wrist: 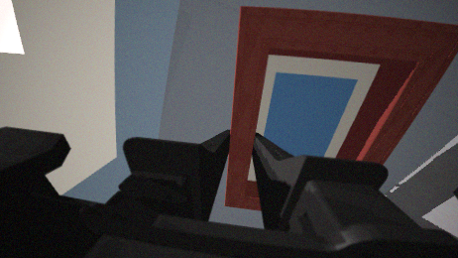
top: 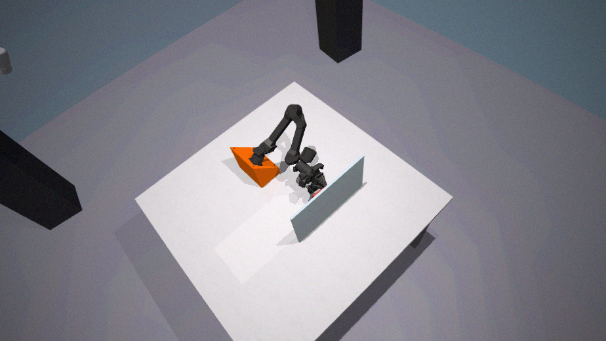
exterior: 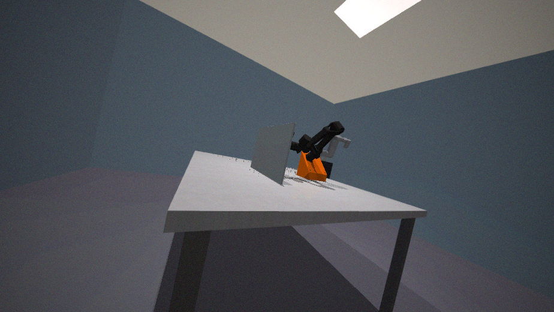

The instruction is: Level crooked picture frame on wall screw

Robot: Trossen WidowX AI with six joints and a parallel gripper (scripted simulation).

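Now: the picture frame 1 cm ahead of my gripper tip, 2 cm to the right of it and 5 cm below it. The rest, counted from my gripper tip: wall panel (2 cm ahead, 1 cm to the right, 6 cm below).
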